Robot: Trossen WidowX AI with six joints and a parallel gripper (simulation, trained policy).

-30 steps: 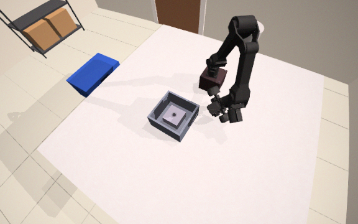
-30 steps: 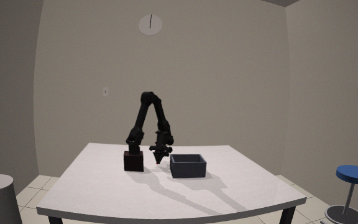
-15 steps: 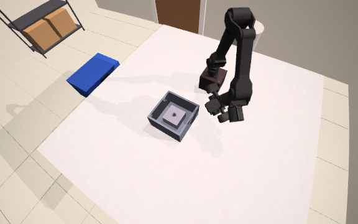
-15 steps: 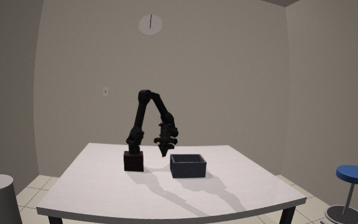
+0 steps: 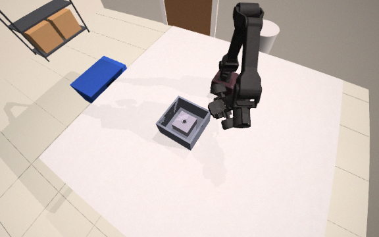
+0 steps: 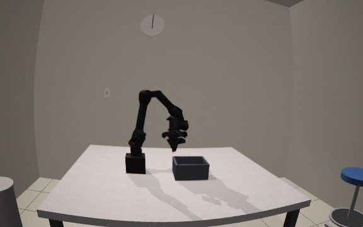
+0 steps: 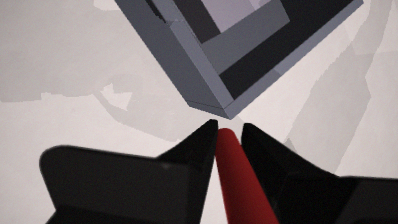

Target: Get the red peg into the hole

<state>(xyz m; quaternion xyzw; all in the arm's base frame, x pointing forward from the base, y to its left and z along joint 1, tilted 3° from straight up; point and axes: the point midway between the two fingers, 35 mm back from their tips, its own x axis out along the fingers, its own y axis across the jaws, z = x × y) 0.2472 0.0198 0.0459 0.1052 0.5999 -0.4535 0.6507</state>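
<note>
Right now my gripper tip is 60 mm short of the light grey plate, 120 mm to the left of it and 80 mm above it. Also, from my gripper tip: red peg (20 mm to the left, 30 mm above); then grey box (60 mm ahead, 120 mm to the right, 100 mm below).
</note>
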